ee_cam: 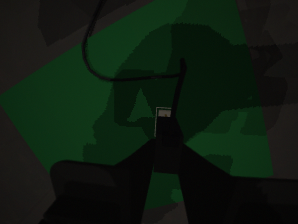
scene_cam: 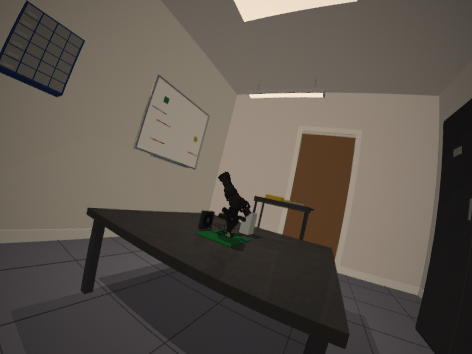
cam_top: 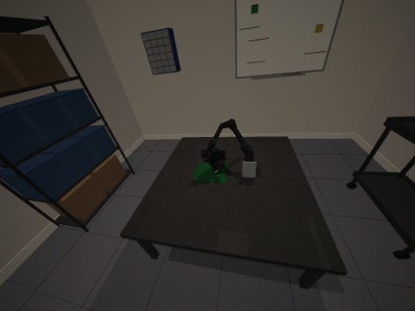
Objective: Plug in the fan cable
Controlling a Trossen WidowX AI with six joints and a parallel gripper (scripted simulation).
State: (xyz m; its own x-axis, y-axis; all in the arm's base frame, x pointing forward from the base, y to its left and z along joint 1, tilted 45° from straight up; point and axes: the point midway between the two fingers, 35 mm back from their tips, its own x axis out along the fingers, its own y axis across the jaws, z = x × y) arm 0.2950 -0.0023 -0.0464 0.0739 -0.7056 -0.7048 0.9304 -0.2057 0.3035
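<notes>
Now: the black plug 10 mm to the right of my gripper tip and 10 mm above it. The rest, counted from my gripper tip: green board 50 mm below, 40 mm ahead; black fan 190 mm to the right, 20 mm above.
</notes>
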